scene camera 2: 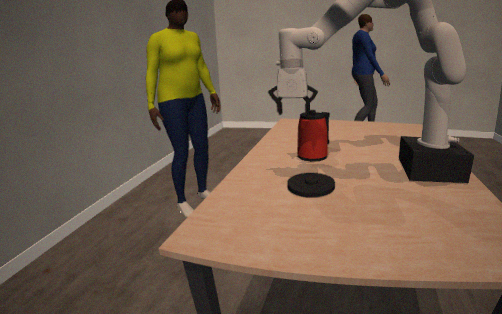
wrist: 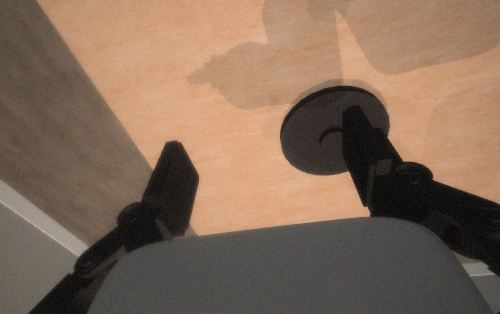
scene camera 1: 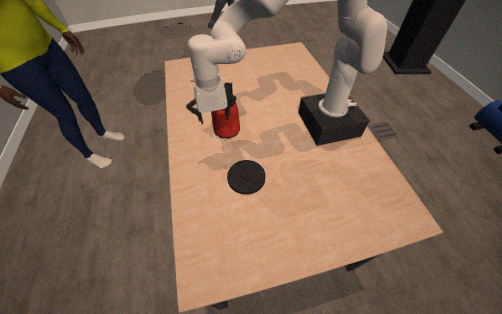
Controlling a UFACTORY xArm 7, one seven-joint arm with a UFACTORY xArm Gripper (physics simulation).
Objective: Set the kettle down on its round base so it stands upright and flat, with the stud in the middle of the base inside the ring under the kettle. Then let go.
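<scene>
The red kettle (scene camera 1: 226, 128) (scene camera 2: 312, 140) with black lid and handle stands upright on the table, behind its base. It does not show in the wrist view. The round black base (scene camera 1: 246, 186) (scene camera 2: 311, 191) (wrist: 310, 155) lies flat on the table, with its low stud (scene camera 1: 246, 176) (scene camera 2: 311, 179) in the middle; a finger covers part of the base in the wrist view. My gripper (scene camera 1: 215, 120) (scene camera 2: 294, 111) (wrist: 262, 145) is open and empty, pointing down, mostly left of the kettle. Its right finger overlaps the kettle's upper part in scene camera 1; whether they touch I cannot tell.
The arm's black mounting block (scene camera 1: 334, 122) (scene camera 2: 435, 162) stands on the right of the wooden table (scene camera 1: 300, 220) (scene camera 2: 300, 240). A person in yellow (scene camera 1: 22, 37) (scene camera 2: 180, 65) stands beyond the table's left edge. A person in blue (scene camera 2: 365, 55) stands behind the table.
</scene>
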